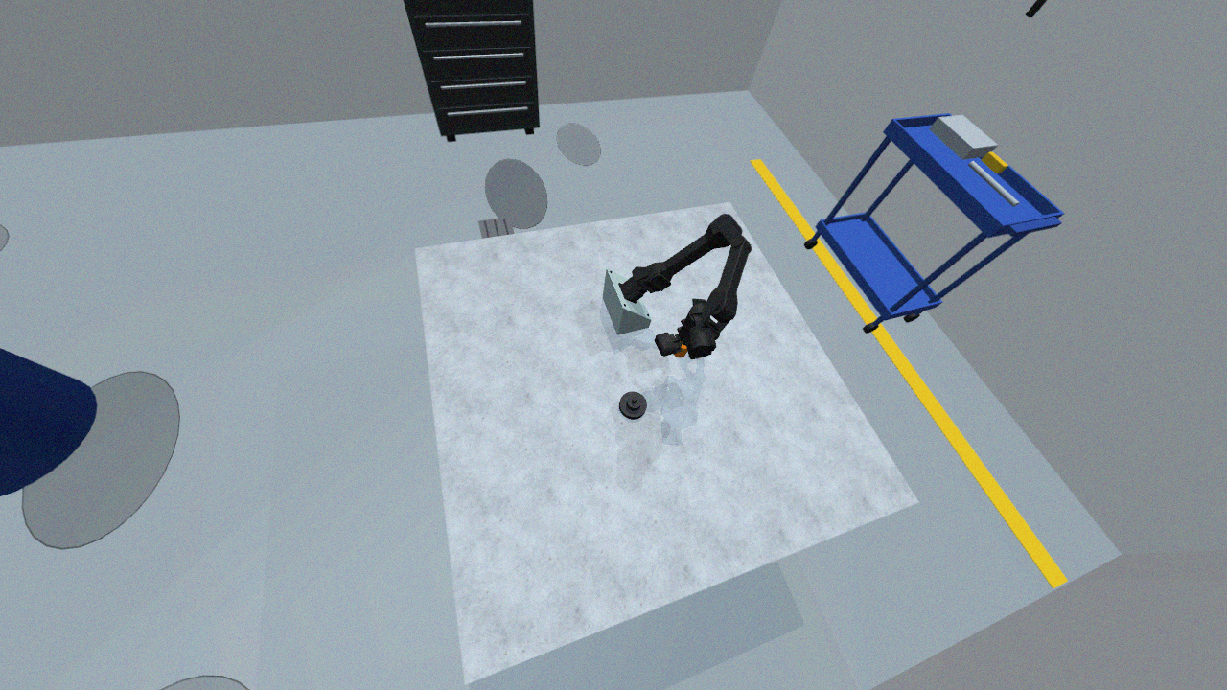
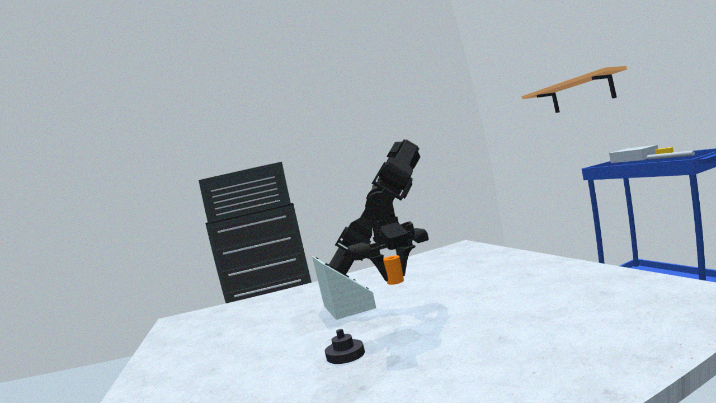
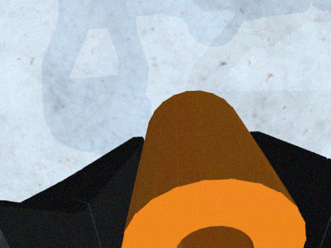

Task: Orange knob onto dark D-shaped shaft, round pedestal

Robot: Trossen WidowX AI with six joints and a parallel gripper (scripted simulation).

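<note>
My gripper tip is now 170 mm to the left of the dark round pedestal, 90 mm short of it and 80 mm above it. Also, from my gripper tip: orange knob 20 mm above.
</note>
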